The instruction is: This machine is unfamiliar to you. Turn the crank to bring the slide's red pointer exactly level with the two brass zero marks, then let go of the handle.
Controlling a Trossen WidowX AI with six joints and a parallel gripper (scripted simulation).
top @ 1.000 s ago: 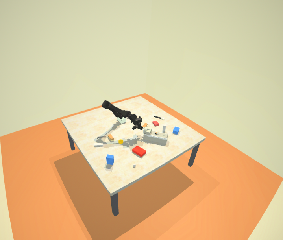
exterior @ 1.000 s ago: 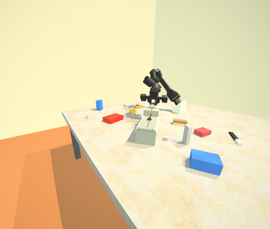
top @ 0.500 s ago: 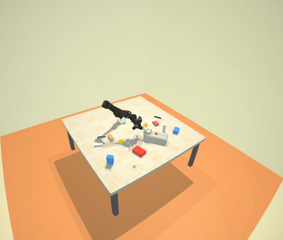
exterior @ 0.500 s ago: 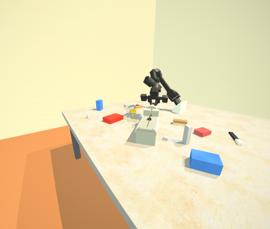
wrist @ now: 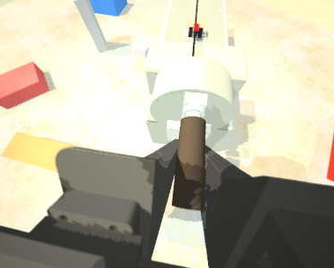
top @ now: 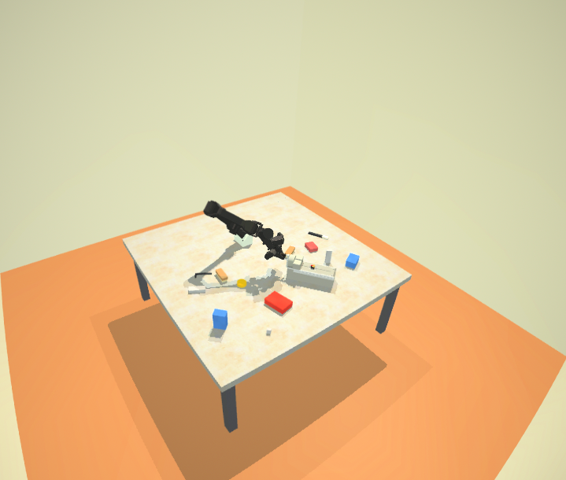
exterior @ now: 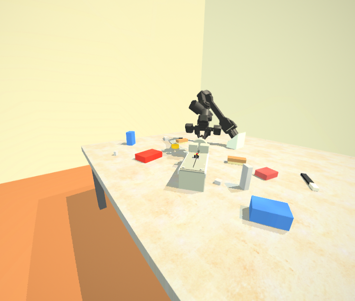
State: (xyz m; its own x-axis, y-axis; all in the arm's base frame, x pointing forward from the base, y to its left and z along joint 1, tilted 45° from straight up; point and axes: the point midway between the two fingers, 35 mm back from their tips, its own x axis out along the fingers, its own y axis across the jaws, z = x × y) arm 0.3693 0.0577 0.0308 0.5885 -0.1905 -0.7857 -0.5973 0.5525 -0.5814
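The crank is 1 cm above my gripper tip. The rest, counted from my gripper tip: brown crank handle (2 cm above, 1 cm to the right, 1 cm behind); red pointer (13 cm ahead, 10 cm to the left, 1 cm below); yellow disc (26 cm to the right, 9 cm below, 3 cm behind).
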